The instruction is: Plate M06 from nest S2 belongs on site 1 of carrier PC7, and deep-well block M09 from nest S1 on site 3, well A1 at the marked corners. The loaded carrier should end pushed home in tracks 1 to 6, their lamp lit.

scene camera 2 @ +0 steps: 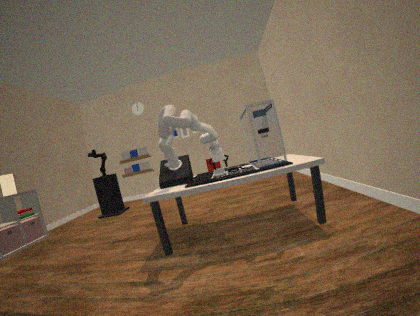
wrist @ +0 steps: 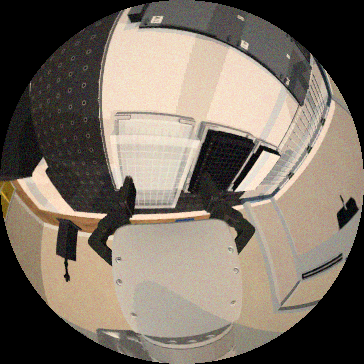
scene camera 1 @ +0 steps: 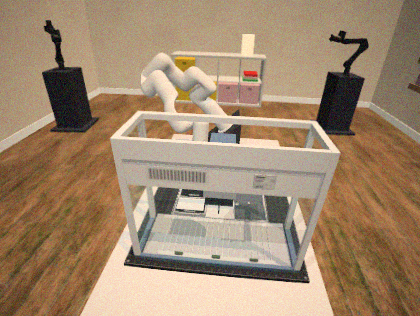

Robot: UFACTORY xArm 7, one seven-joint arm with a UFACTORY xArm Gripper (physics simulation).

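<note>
My gripper is open and empty. In the wrist view its black fingers stand to either side of a tall, pale, translucent block, which sits in a nest left of centre; the height gap is hard to tell. Right of it a black plate sits in a nest, and further right is a white-topped plate. Their ID labels cannot be read. The dark grey carrier lies across the top, with small white corner labels. The grooved track deck is inside the frame; no lit lamp can be made out.
A tall white open frame stands over the tracks. A black perforated board runs along the left of the wrist view. A black box stands by the arm's base. Two dark pedestals with small arms stand beyond.
</note>
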